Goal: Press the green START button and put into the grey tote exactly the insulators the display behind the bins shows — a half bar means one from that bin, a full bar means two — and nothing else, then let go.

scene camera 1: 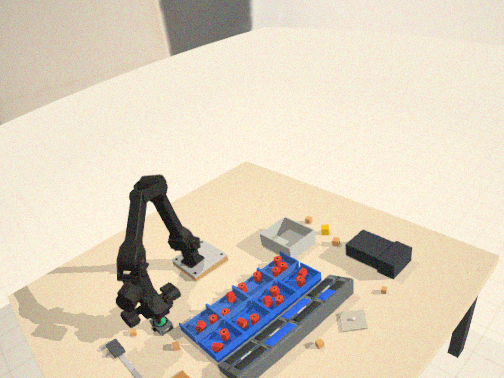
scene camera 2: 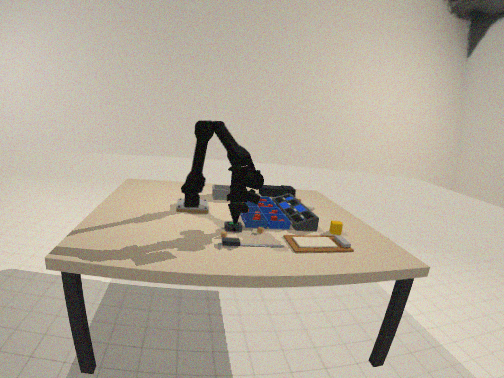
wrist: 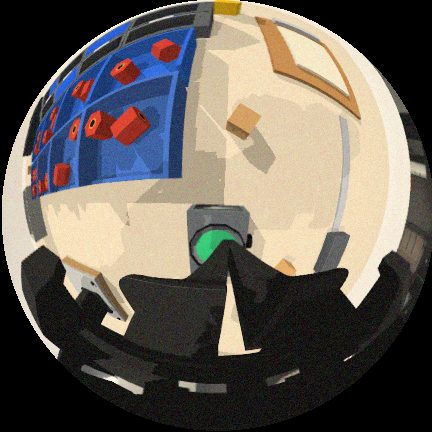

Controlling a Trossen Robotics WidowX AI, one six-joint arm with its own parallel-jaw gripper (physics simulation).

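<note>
My gripper is shut and empty, its fingertips down on the green START button, partly hiding it. Red insulators lie in the blue bins. Behind them the dark display has blue bars lit; in scene camera 1 one bar looks shorter than two others. Exact fill is hard to tell. The grey tote shows no red insulator inside in scene camera 1.
A black box stands beyond the bins. Small orange cubes and a yellow cube lie around. A dark-headed tool lies near the button. A brown-framed board lies near the table's edge.
</note>
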